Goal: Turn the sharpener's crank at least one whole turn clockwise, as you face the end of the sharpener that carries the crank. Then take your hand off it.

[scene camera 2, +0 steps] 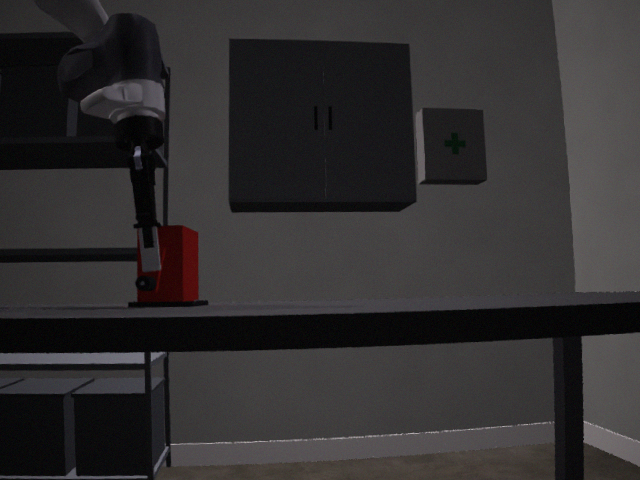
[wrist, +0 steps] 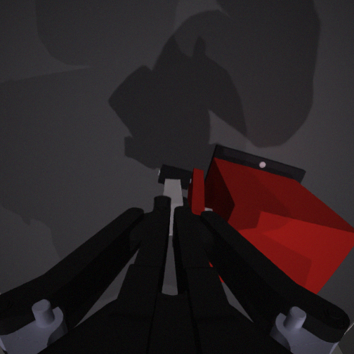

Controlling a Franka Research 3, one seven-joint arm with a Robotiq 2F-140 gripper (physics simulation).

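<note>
The red sharpener (scene camera 2: 180,263) (wrist: 300,240) stands upright on its dark base (scene camera 2: 199,303) (wrist: 290,171), at the left in the scene view and right of the fingers in the wrist view. Its red crank arm (wrist: 198,190) ends in a black knob (scene camera 2: 145,283) (wrist: 176,175), which sits low in the scene view. My gripper (scene camera 2: 150,269) (wrist: 171,190) is shut and empty and points down. Its pale fingertips are just above the knob in the scene view and overlap the knob's near edge in the wrist view, beside the crank arm. Whether they touch it, I cannot tell. The fingers partly hide the crank's shaft end.
The sharpener is on the dark table (scene camera 2: 361,305) (wrist: 50,125). Shadows of the arm fall on the tabletop. A shelf rack (scene camera 2: 166,196) stands behind at the left. A dark cabinet (scene camera 2: 279,124) and a first-aid box (scene camera 2: 467,160) hang on the wall.
</note>
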